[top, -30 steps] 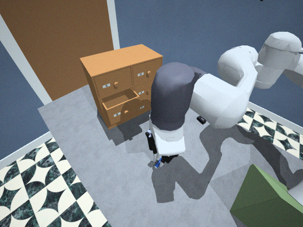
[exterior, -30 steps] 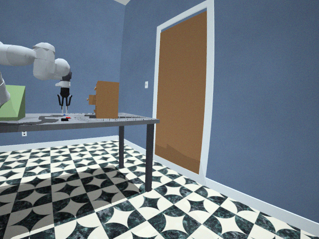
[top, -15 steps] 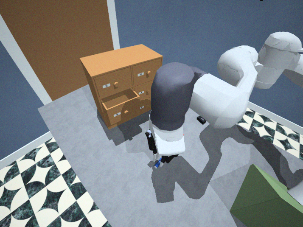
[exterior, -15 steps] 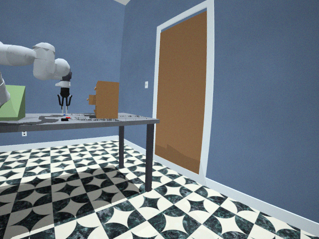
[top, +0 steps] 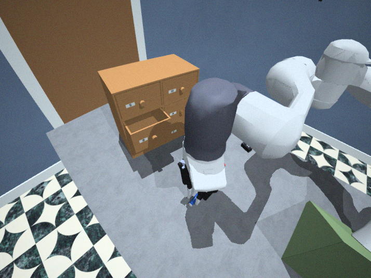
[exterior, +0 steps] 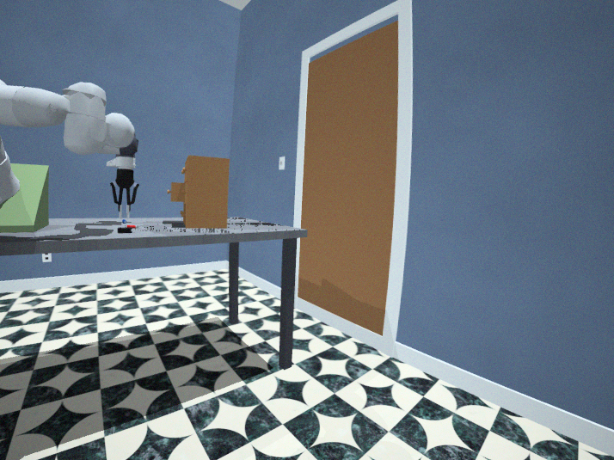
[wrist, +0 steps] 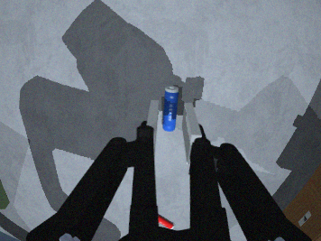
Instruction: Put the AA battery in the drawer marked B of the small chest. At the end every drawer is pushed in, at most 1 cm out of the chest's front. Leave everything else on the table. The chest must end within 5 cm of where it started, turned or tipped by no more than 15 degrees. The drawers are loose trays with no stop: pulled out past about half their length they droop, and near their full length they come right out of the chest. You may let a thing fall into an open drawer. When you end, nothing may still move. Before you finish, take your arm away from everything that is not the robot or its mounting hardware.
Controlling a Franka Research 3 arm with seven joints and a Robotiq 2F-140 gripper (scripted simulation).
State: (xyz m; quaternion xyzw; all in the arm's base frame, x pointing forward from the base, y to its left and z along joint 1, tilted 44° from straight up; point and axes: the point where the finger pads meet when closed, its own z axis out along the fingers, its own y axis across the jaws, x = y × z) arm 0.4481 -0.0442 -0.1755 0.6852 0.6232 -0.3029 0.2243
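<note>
The blue AA battery is 5 cm below my hand. Also, from my hand: small black object (35 cm to the right, 4 cm below, 4 cm behind); red cylinder (21 cm to the right, 5 cm below).
</note>
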